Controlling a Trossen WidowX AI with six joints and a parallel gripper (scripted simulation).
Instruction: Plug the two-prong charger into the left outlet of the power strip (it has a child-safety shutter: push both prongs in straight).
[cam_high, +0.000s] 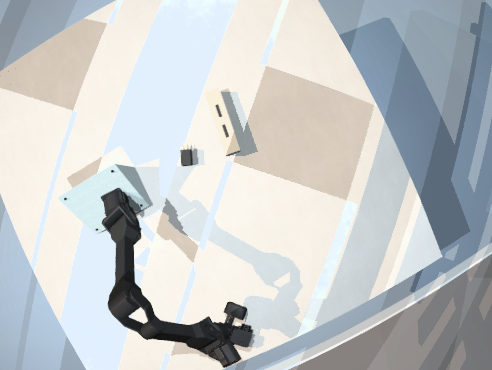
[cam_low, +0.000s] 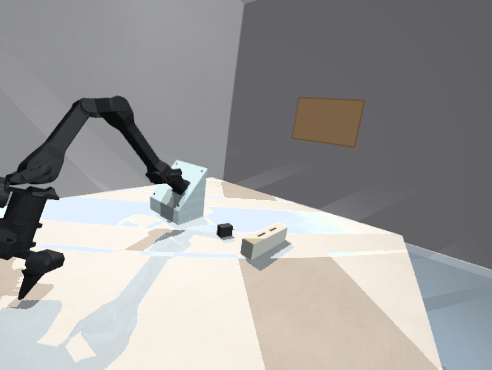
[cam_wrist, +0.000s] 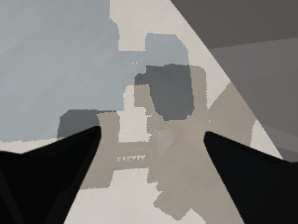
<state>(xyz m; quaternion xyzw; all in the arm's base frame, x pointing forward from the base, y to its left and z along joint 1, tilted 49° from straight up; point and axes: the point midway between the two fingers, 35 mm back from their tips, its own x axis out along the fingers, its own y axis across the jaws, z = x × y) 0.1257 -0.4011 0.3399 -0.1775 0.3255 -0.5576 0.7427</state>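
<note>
The black two-prong charger is 11 cm ahead of my gripper tip, 57 cm to the left of it and 1 cm above it.
</note>
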